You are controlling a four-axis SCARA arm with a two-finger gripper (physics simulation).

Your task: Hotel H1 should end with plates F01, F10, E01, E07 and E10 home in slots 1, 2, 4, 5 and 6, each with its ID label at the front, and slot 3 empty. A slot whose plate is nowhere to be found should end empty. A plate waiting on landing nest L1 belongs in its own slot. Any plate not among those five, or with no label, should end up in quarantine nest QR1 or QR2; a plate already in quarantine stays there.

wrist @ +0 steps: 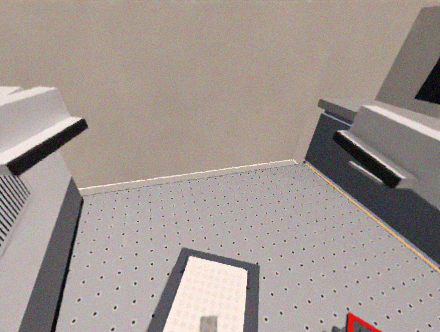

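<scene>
My gripper is open and empty, its two black-padded fingers wide apart at the left and right of the wrist view. A white plate sits in a dark-rimmed nest, which looks like L1, at the bottom middle, below and between the fingers. A small grey patch shows on the plate at the lower frame edge. No ID label on the plate and no nest tag can be seen; the near end is cut off. Hotel H1 and its slots do not show.
A grey and white machine with side vents stands at the left. A dark blue block with a grey top stands at the right, beside an orange line. A red-edged corner shows at the bottom right. A beige wall closes off the perforated deck.
</scene>
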